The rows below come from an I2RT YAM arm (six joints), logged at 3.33 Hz.
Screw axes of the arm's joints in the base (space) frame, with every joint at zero. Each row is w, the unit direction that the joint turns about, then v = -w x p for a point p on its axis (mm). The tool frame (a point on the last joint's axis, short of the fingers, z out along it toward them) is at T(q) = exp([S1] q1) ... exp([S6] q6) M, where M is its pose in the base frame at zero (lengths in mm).
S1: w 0 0 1 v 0 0 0
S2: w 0 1 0 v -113.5 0 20
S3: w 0 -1 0 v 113.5 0 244
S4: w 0 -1 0 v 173.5 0 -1
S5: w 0 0 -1 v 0 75 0
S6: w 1 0 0 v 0 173.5 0
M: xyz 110.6 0 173.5 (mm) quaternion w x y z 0.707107 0 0.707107 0
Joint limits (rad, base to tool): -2.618..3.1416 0..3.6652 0..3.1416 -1.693..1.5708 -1.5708..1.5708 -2.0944..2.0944
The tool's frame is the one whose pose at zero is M.
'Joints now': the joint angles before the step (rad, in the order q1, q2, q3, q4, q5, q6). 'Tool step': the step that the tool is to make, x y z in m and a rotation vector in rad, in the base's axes. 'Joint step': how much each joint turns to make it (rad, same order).
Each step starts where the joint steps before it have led.
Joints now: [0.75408 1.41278 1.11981 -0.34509 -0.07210 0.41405]
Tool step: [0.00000 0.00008 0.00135 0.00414 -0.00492 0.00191]
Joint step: [0.00004 -0.00152 0.00187 0.00293 -0.00130 -0.00140]
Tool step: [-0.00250 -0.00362 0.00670 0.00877 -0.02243 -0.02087]
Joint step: [-0.00049 -0.02307 -0.00027 -0.00016 0.02179 0.00457]
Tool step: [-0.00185 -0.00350 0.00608 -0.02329 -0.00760 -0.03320]
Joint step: [0.00048 -0.01239 0.01793 -0.04068 0.04030 0.00128]
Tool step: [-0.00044 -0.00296 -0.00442 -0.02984 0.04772 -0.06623]
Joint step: [-0.00075 0.00523 0.00595 -0.05651 0.04566 0.04818]
